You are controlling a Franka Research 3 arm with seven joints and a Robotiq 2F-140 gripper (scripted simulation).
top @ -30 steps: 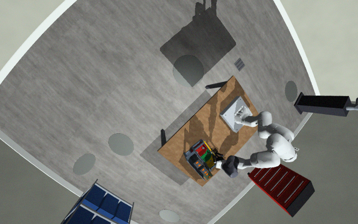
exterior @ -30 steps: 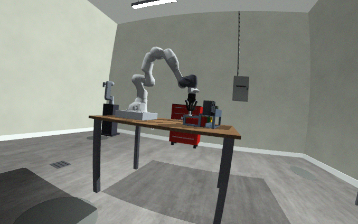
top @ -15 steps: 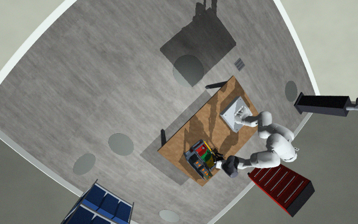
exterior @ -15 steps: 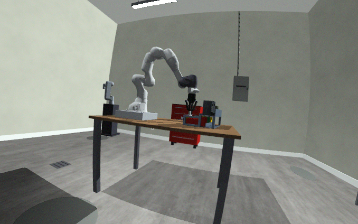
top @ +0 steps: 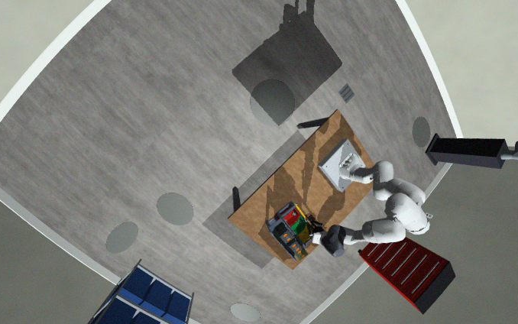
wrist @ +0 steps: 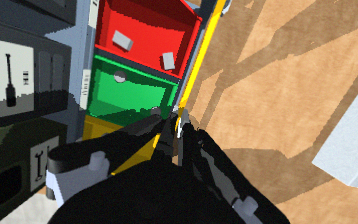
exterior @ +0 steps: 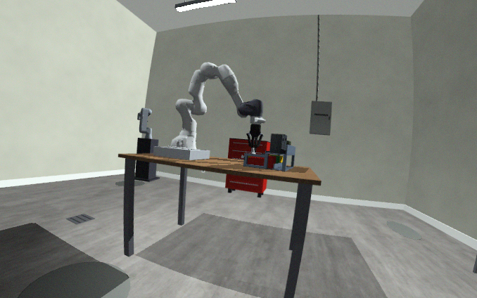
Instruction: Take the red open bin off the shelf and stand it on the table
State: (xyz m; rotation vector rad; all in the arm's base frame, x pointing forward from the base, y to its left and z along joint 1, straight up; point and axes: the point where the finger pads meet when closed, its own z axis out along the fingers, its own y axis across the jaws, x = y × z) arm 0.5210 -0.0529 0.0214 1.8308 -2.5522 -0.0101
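Now: hand 100 mm short of the green bin, 50 mm above it and 30 mm to the left of it. From my hand the other things lie so: yellow bin 140 mm ahead, 70 mm to the left, 50 mm below; red open bin 140 mm to the right, 60 mm ahead, 50 mm below; yellow strip 30 mm below.
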